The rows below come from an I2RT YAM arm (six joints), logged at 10 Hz.
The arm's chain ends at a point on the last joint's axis. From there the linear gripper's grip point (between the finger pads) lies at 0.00 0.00 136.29 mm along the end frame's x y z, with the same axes.
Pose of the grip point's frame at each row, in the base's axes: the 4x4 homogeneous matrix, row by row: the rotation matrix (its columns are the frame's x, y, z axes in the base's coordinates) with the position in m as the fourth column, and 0 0 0 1 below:
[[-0.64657, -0.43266, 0.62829, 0.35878], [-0.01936, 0.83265, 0.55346, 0.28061], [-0.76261, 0.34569, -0.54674, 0.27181], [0, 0, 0, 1]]
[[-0.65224, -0.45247, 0.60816, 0.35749], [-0.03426, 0.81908, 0.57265, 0.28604], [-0.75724, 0.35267, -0.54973, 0.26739], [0, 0, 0, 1]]
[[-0.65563, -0.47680, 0.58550, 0.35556], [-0.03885, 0.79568, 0.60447, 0.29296], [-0.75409, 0.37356, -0.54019, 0.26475], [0, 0, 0, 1]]
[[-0.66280, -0.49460, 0.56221, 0.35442], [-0.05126, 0.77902, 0.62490, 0.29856], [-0.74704, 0.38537, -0.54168, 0.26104], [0, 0, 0, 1]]
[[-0.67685, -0.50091, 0.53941, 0.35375], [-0.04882, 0.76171, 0.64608, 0.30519], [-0.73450, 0.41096, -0.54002, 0.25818], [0, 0, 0, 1]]
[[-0.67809, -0.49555, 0.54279, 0.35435], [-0.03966, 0.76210, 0.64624, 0.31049], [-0.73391, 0.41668, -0.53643, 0.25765], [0, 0, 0, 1]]
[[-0.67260, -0.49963, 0.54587, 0.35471], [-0.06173, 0.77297, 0.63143, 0.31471], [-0.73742, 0.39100, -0.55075, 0.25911], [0, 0, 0, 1]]
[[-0.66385, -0.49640, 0.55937, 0.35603], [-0.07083, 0.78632, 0.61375, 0.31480], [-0.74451, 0.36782, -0.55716, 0.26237], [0, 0, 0, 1]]
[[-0.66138, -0.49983, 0.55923, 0.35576], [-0.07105, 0.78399, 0.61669, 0.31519], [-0.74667, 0.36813, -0.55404, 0.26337], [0, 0, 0, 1]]
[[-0.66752, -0.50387, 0.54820, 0.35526], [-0.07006, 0.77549, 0.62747, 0.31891], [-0.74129, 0.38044, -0.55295, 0.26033], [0, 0, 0, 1]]
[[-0.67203, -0.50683, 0.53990, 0.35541], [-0.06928, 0.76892, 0.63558, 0.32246], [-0.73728, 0.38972, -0.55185, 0.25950], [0, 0, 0, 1]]
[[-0.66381, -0.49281, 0.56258, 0.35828], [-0.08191, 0.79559, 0.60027, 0.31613], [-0.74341, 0.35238, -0.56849, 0.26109], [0, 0, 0, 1]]
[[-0.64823, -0.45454, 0.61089, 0.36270], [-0.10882, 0.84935, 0.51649, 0.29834], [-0.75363, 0.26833, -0.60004, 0.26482], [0, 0, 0, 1]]
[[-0.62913, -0.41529, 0.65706, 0.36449], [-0.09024, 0.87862, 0.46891, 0.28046], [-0.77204, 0.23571, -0.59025, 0.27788], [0, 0, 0, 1]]
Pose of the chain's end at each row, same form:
[[-0.64657, -0.43266, 0.62829, 0.27315], [-0.01936, 0.83265, 0.55346, 0.20518], [-0.76261, 0.34569, -0.54674, 0.34633], [0, 0, 0, 1]]
[[-0.65224, -0.45247, 0.60816, 0.27460], [-0.03426, 0.81908, 0.57265, 0.20799], [-0.75724, 0.35267, -0.54973, 0.34231], [0, 0, 0, 1]]
[[-0.65563, -0.47680, 0.58550, 0.27576], [-0.03885, 0.79568, 0.60447, 0.21058], [-0.75409, 0.37356, -0.54019, 0.33837], [0, 0, 0, 1]]
[[-0.66280, -0.49460, 0.56221, 0.27780], [-0.05126, 0.77902, 0.62490, 0.21339], [-0.74704, 0.38537, -0.54168, 0.33487], [0, 0, 0, 1]]
[[-0.67685, -0.50091, 0.53941, 0.28023], [-0.04882, 0.76171, 0.64608, 0.21714], [-0.73450, 0.41096, -0.54002, 0.33178], [0, 0, 0, 1]]
[[-0.67809, -0.49555, 0.54279, 0.28037], [-0.03966, 0.76210, 0.64624, 0.22241], [-0.73391, 0.41668, -0.53643, 0.33076], [0, 0, 0, 1]]
[[-0.67260, -0.49963, 0.54587, 0.28031], [-0.06173, 0.77297, 0.63143, 0.22865], [-0.73742, 0.39100, -0.55075, 0.33417], [0, 0, 0, 1]]
[[-0.66385, -0.49640, 0.55937, 0.27979], [-0.07083, 0.78632, 0.61375, 0.23115], [-0.74451, 0.36782, -0.55716, 0.33831], [0, 0, 0, 1]]
[[-0.66138, -0.49983, 0.55923, 0.27954], [-0.07105, 0.78399, 0.61669, 0.23114], [-0.74667, 0.36813, -0.55404, 0.33888], [0, 0, 0, 1]]
[[-0.66752, -0.50387, 0.54820, 0.28055], [-0.07006, 0.77549, 0.62747, 0.23339], [-0.74129, 0.38044, -0.55295, 0.33569], [0, 0, 0, 1]]
[[-0.67203, -0.50683, 0.53990, 0.28183], [-0.06928, 0.76892, 0.63558, 0.23584], [-0.73728, 0.38972, -0.55185, 0.33471], [0, 0, 0, 1]]
[[-0.66381, -0.49281, 0.56258, 0.28161], [-0.08191, 0.79559, 0.60027, 0.23432], [-0.74341, 0.35238, -0.56849, 0.33857], [0, 0, 0, 1]]
[[-0.64823, -0.45454, 0.61089, 0.27944], [-0.10882, 0.84935, 0.51649, 0.22795], [-0.75363, 0.26833, -0.60004, 0.34660], [0, 0, 0, 1]]
[[-0.62913, -0.41529, 0.65706, 0.27494], [-0.09024, 0.87862, 0.46891, 0.21655], [-0.77204, 0.23571, -0.59025, 0.35833], [0, 0, 0, 1]]

